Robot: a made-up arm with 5 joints. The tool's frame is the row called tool.
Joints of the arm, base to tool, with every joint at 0 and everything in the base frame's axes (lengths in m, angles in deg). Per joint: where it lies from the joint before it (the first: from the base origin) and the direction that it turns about. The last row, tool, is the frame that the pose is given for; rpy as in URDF.
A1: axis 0 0 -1 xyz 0.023 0.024 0.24
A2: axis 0 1 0 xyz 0 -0.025 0.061
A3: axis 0 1 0 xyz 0.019 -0.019 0.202
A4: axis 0 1 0 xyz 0.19 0.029 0.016
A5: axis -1 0 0 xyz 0.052 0.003 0
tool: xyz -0.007 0.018 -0.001 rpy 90 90 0
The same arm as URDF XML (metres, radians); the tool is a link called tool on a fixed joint. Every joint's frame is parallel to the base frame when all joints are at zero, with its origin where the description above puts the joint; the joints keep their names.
<robot name="arm">
<joint name="A1" type="continuous"><parent link="base_link"/><child link="link1"/><origin xyz="0.0230 0.0240 0.2400"/><axis xyz="0 0 -1"/></joint>
<joint name="A2" type="continuous"><parent link="link1"/><child link="link2"/><origin xyz="0.0000 -0.0250 0.0610"/><axis xyz="0 1 0"/></joint>
<joint name="A3" type="continuous"><parent link="link2"/><child link="link3"/><origin xyz="0.0190 -0.0190 0.2020"/><axis xyz="0 1 0"/></joint>
<joint name="A4" type="continuous"><parent link="link3"/><child link="link4"/><origin xyz="0.1900 0.0290 0.0160"/><axis xyz="0 1 0"/></joint>
<joint name="A5" type="continuous"><parent link="link4"/><child link="link5"/><origin xyz="0.0520 0.0030 0.0000"/><axis xyz="-1 0 0"/></joint>
<joint name="tool_fixed" type="fixed"><parent link="link5"/><child link="tool"/><origin xyz="-0.0070 0.0180 -0.0010" rpy="1.5708 1.5708 0.0000"/></joint>
<link name="base_link"/>
<link name="link1"/>
<link name="link2"/>
<link name="link3"/>
<link name="link4"/>
<link name="link5"/>
<link name="tool"/>
</robot>

